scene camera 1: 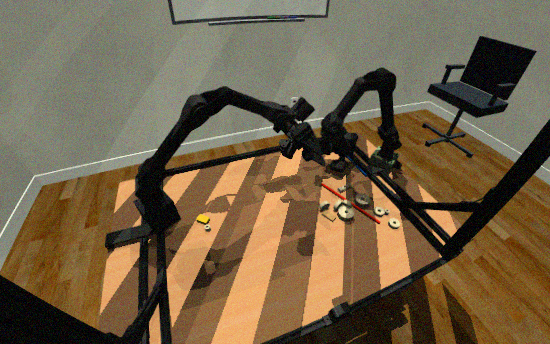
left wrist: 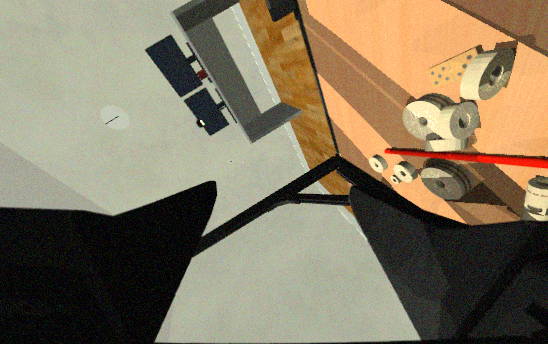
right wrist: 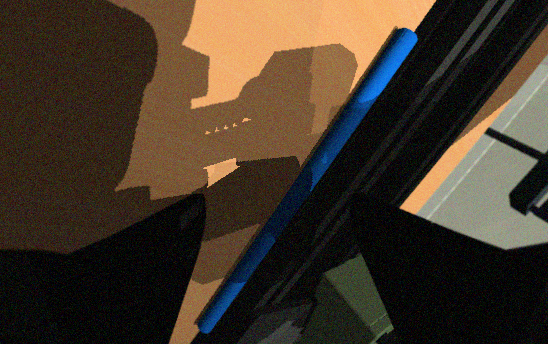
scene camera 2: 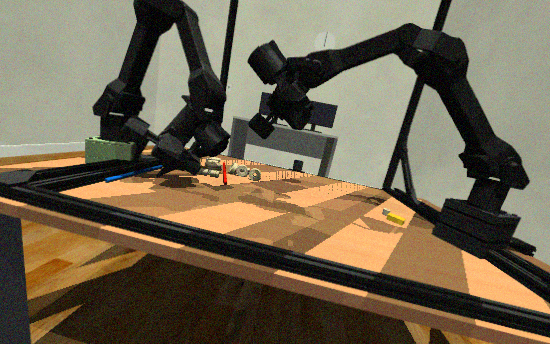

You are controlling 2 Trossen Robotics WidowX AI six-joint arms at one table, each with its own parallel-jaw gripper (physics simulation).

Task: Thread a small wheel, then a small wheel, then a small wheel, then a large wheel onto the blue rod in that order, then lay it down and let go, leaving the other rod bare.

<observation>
My left gripper (scene camera 2: pixel 274 113) is open, with nothing in its grasp. I also see my right gripper (scene camera 2: pixel 145 170) and a blue rod (right wrist: pixel 404 39).
My left gripper shows as well in scene camera 1 (scene camera 1: pixel 323 160) and in the left wrist view (left wrist: pixel 284 190). My right gripper shows as well in the right wrist view (right wrist: pixel 278 204). The left wrist view does not show the blue rod: it is out of frame.
</observation>
